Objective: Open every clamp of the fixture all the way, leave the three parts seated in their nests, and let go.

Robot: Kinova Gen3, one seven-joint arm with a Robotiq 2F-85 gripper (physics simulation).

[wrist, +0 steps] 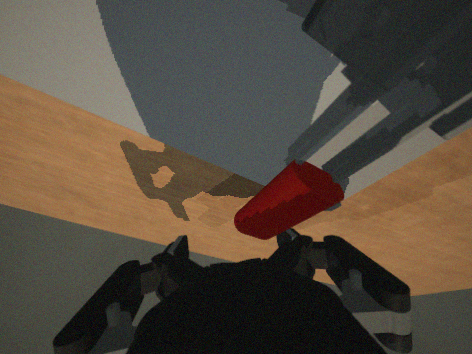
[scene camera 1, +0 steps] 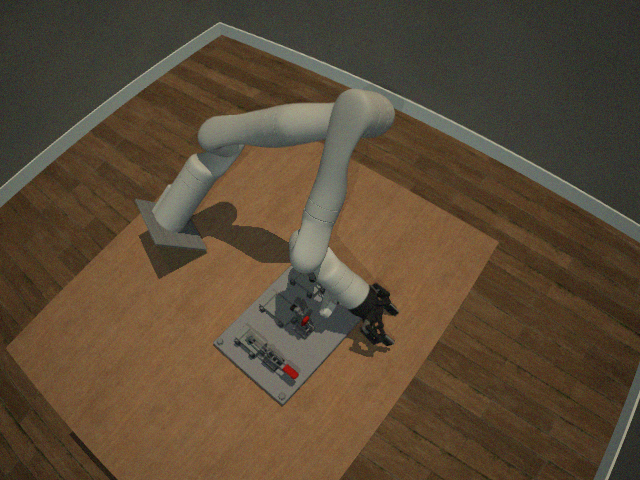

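Seen in the pictures: gripper, between the fingertips: (wrist: 232,239) (scene camera 1: 393,328); arm's base, origin of its link: (scene camera 1: 168,220).
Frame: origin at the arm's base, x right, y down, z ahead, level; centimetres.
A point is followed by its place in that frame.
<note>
The grey fixture plate (scene camera 1: 316,356) @[x -0.1, y 6.8, z 53.6 cm] carries clamps with red handles. The nearest clamp's handle (scene camera 1: 290,371) @[x 7.6, y 2.1, z 52.8 cm] lies low, pointing to the plate's right edge. The middle clamp's handle (scene camera 1: 305,320) @[x -3.0, y -1.6, z 48.1 cm] looks raised. The far clamp (scene camera 1: 316,290) @[x -12.6, y 4.7, z 42.6 cm] is partly hidden by the arm, and its handle does not show in the scene view. My gripper (scene camera 1: 391,325) @[x -17.8, y 6.8, z 63.3 cm] (wrist: 232,239) @[x -17.8, y 6.8, z 63.3 cm] is open and empty, out past the plate's right edge. In the wrist view a red handle (wrist: 287,200) @[x -13.9, y 2.6, z 51.4 cm] shows beyond the fingertips, nearer the right one; I cannot tell its clamp or whether it touches. The seated parts are too small to make out.
The wooden table top (scene camera 1: 155,382) @[x 31.8, y 8.3, z 28.7 cm] (wrist: 60,150) @[x -2.8, y 8.3, z 61.4 cm] extends around the plate. The arm's forearm and wrist (scene camera 1: 343,284) @[x -12.1, y -10.2, z 51.4 cm] hang over the plate's far end. Dark clamp linkage (wrist: 400,55) fills the upper right of the wrist view. The arm's base (scene camera 1: 170,240) @[x 4.2, y -2.2, z 7.2 cm] stands at the left.
</note>
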